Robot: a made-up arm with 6 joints.
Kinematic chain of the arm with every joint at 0, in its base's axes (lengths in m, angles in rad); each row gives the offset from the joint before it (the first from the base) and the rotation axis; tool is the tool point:
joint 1: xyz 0 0 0.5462 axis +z
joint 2: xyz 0 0 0 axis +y
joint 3: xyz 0 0 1.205 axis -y
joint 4: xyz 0 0 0 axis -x
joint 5: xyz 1.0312 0 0 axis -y
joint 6: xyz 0 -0.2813 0 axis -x
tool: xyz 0 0 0
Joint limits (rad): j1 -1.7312..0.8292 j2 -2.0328..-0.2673 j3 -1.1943..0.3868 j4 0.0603..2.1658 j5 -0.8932..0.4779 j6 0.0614..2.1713
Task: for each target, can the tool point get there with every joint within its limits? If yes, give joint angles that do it. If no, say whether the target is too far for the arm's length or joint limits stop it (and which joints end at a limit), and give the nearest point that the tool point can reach.
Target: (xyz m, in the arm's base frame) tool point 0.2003 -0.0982 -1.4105
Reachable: no: joint limits stop it (at a limit: joint 1, joint 2, joint 3, joint 4) | nearest point -0.0644 -0.4860 0.7873 | short by 2.247 m
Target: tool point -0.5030 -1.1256 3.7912
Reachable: no: too far | nearest point -0.4028 -0.5649 2.4565 | short by 1.451 m
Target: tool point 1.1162 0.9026 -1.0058
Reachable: no: joint limits stop it (at a limit: joint 1, joint 2, joint 3, joint 4) | nearest point 0.4761 1.9556 0.5157 | short by 1.958 m
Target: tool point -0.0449 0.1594 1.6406
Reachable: yes | joints -0.7801 -1.0868 -0.8177 1.8655 -0.3073 1.1970
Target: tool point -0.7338 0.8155 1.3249
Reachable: yes | joints -0.9777 -1.8016 -0.5380 0.9971 -0.7137 0.5824
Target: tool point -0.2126 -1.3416 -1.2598
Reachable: no: joint limits stop it (at a limit: joint 1, joint 2, joint 3) | nearest point -1.2261 -1.5901 0.5224 | short by 2.065 m
